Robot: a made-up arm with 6 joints.
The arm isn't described. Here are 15 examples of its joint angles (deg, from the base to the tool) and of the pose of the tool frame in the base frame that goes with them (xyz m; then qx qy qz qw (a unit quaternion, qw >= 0)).
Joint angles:
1: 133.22 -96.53 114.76 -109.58 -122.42 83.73
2: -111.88 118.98 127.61 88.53 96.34 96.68
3: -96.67 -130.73 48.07 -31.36 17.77 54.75
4: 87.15 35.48 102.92 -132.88 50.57 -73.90
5: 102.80 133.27 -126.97 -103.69 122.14 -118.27
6: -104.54 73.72 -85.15 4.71 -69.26 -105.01
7: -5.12 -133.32 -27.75 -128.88 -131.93 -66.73
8: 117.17 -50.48 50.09 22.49 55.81 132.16
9: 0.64 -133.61 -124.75 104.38 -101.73 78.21
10: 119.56 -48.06 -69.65 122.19 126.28 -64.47
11: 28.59 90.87 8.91 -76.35 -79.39 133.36
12: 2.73 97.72 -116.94 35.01 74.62 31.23
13: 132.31 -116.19 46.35 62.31 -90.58 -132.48
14: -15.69 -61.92 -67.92 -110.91 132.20 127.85
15: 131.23 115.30 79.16 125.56 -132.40 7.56
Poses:
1: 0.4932 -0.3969 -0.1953 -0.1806 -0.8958 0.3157 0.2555
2: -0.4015 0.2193 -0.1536 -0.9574 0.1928 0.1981 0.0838
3: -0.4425 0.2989 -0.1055 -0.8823 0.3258 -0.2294 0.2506
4: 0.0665 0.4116 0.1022 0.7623 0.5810 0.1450 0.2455
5: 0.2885 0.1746 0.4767 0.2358 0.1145 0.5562 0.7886
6: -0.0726 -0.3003 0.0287 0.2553 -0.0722 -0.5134 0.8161
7: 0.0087 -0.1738 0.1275 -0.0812 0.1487 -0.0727 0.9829
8: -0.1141 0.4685 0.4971 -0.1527 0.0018 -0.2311 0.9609
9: -0.0760 -0.2520 0.6779 -0.4348 -0.2617 0.7908 0.3422
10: 0.3698 0.1483 0.0788 0.4175 -0.0762 -0.0786 0.9021
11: 0.4298 0.0733 -0.1926 0.6324 -0.0904 0.7607 0.1149
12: 0.1075 -0.1497 -0.0239 0.1065 0.5183 0.8411 0.1125
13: 0.5072 0.4005 0.2050 0.3684 0.2853 0.8281 0.3115
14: 0.2077 -0.3256 0.0462 0.5138 -0.1975 0.7369 0.3923
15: 0.3140 0.0357 -0.0372 0.2962 -0.6144 0.4514 0.5754
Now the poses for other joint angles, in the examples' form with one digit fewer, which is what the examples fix.
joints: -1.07 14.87 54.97 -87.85 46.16 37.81
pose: -0.061 0.454 -0.158 0.451 -0.665 -0.032 0.594
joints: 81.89 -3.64 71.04 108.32 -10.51 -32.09
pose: 0.013 0.031 0.163 0.187 -0.757 -0.533 0.328
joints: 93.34 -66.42 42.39 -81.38 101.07 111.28
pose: 0.632 0.398 -0.117 -0.601 -0.001 -0.770 0.216
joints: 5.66 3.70 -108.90 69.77 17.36 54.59
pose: -0.033 0.543 0.138 -0.030 0.182 -0.843 0.505
